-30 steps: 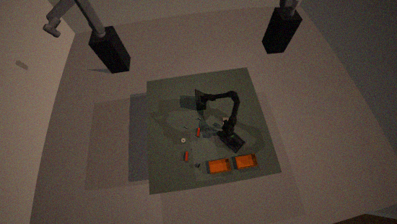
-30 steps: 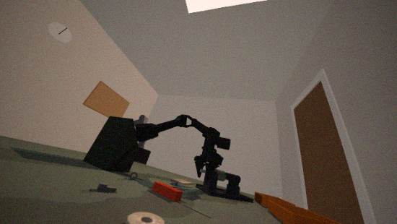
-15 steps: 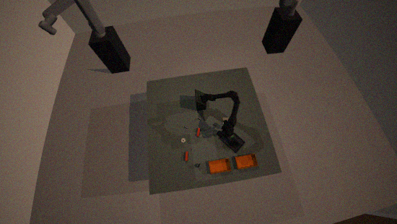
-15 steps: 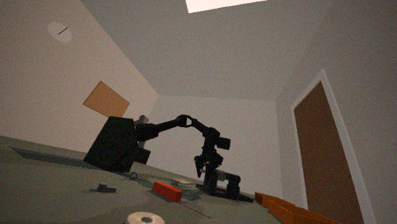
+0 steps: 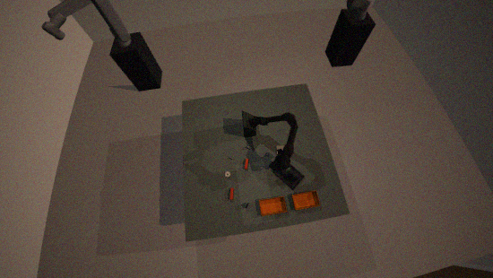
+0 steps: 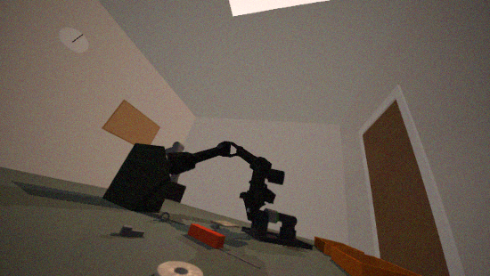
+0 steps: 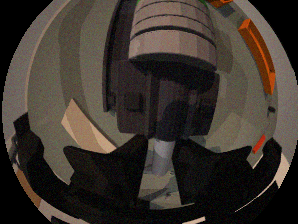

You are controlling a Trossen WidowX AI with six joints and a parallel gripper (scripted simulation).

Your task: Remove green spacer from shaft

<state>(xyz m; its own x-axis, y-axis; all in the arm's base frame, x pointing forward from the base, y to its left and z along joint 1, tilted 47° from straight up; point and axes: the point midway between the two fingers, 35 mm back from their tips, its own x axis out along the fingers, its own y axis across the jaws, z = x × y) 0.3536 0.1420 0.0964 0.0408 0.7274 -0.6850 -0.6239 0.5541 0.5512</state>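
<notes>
The grey shaft lies 70 mm ahead of my gripper tip, 50 mm to the left of it and 30 mm above it. The rest, counted from my gripper tip: white ring: 30 mm ahead, 430 mm to the right, 40 mm below; beige card: 120 mm behind, 80 mm to the left, 40 mm below; greenish spacer: 80 mm ahead, 60 mm to the left, 30 mm above.
</notes>
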